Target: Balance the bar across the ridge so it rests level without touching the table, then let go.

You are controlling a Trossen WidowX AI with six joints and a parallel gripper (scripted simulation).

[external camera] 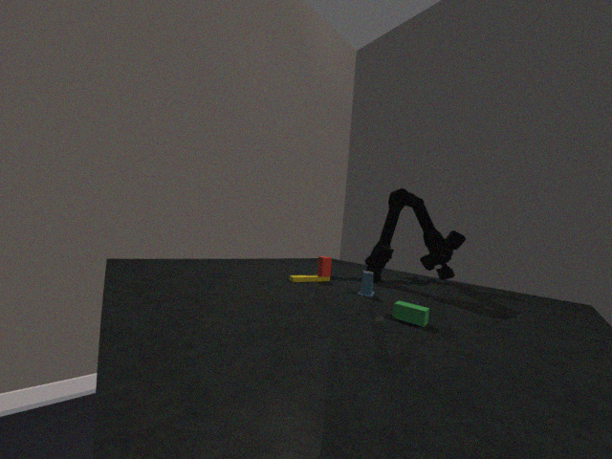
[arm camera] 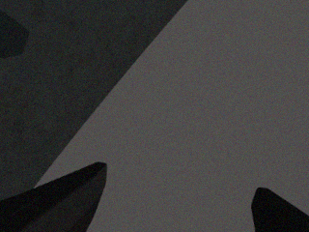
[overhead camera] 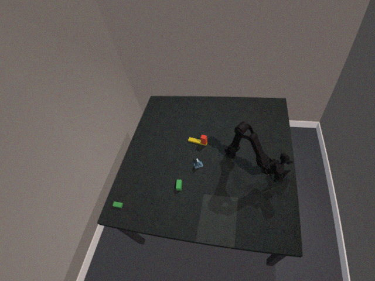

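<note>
Right now my gripper tip is 740 mm short of the green block, 190 mm to the right of it and 60 mm above it.
</note>
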